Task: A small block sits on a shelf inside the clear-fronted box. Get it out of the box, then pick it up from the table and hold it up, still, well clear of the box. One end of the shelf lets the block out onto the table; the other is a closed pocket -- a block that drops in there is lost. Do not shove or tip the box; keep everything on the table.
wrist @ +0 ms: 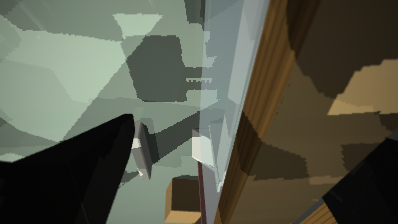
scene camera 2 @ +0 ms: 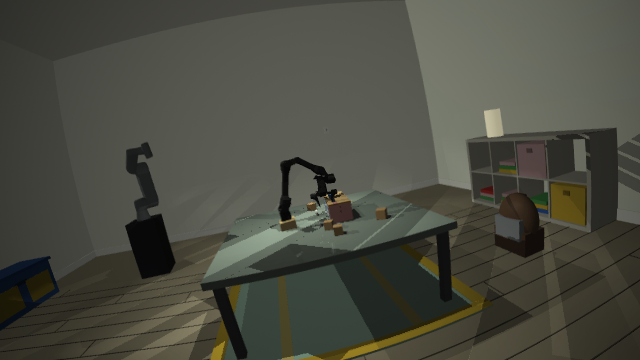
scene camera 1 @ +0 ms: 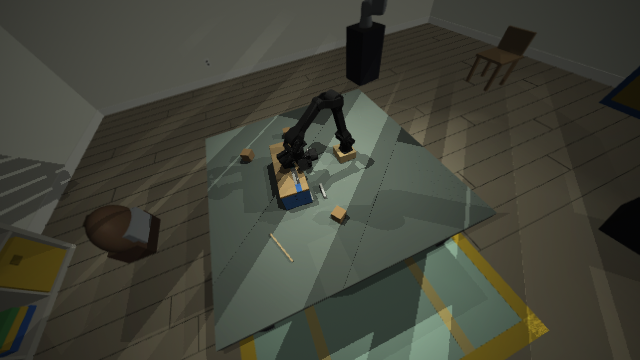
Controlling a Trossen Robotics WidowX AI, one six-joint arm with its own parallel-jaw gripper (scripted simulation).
tan box: wrist 290, 104; scene camera 2 340, 210; scene camera 1 293, 189
